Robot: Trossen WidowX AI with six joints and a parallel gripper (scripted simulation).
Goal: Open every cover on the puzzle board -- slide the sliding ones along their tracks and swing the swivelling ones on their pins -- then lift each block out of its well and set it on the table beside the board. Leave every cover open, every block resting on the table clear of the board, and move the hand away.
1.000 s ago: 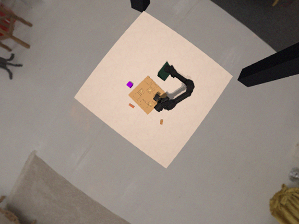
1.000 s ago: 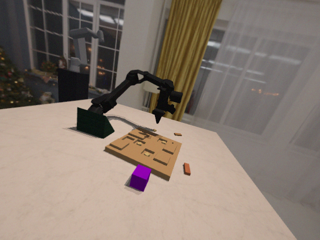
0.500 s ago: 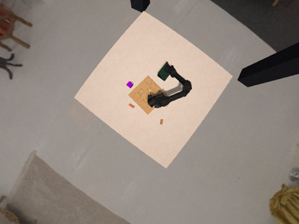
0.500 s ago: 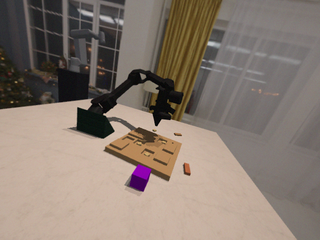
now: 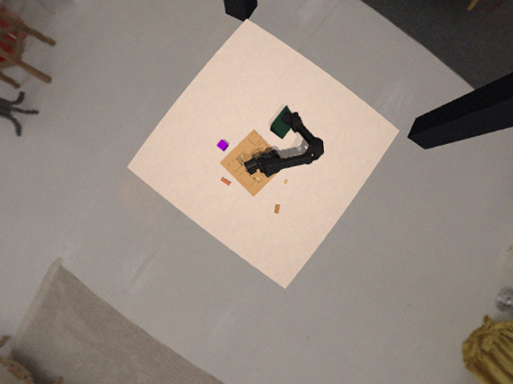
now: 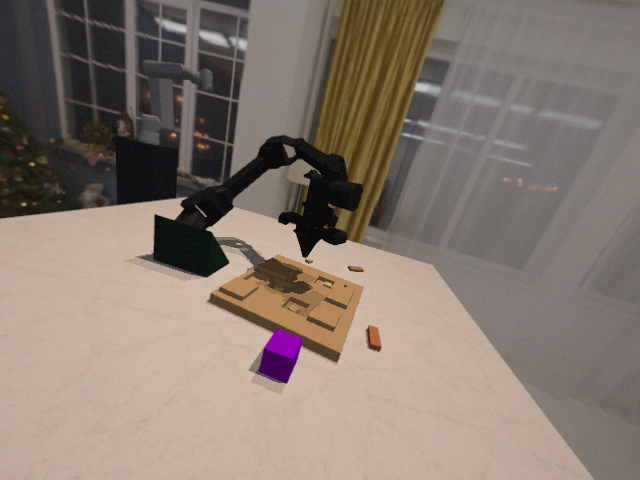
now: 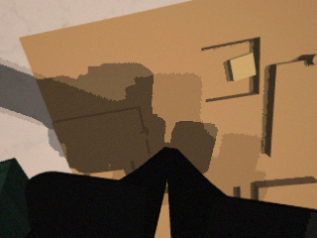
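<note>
My gripper tip is now 70 mm to the left of the tan puzzle board and 70 mm above it. Also, from my gripper tip: purple cube 10 mm ahead, 270 mm to the right, 60 mm below; orange block 190 mm ahead, 150 mm to the right, 80 mm below.
</note>
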